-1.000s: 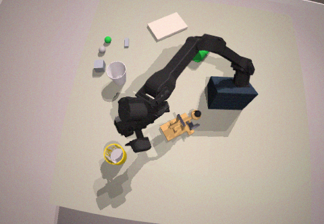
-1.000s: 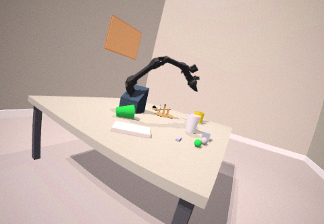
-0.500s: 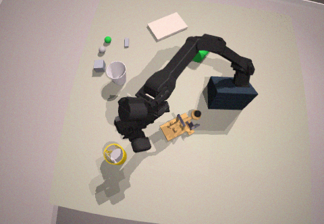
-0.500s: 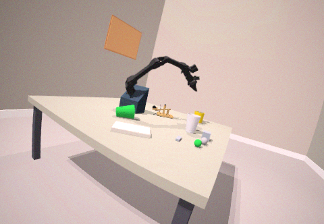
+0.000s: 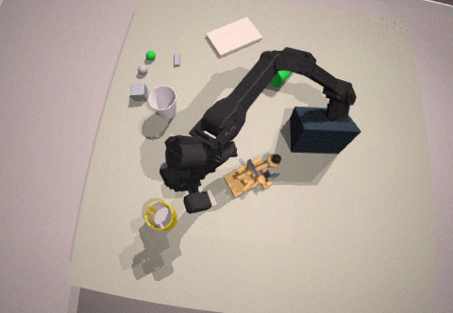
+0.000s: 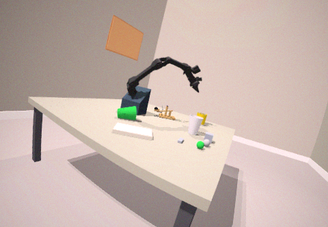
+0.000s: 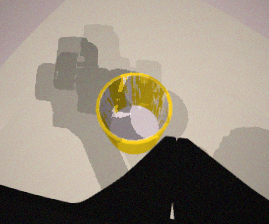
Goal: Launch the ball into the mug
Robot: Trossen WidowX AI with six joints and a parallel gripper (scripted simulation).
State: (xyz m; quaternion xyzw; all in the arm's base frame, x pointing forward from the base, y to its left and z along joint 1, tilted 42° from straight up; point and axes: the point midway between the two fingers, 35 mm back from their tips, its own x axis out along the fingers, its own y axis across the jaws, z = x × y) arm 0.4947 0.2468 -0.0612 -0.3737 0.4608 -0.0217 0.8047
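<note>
My gripper tip is 31 cm past the small black ball, 22 cm above it and 13 cm to the left of it. Round my gripper tip: yellow mug (25 cm below, 7 cm ahead, 5 cm to the left); then white cup (34 cm to the right, 25 cm below, 7 cm ahead); then tan wooden catapult (25 cm behind, 23 cm below, 9 cm to the right).
</note>
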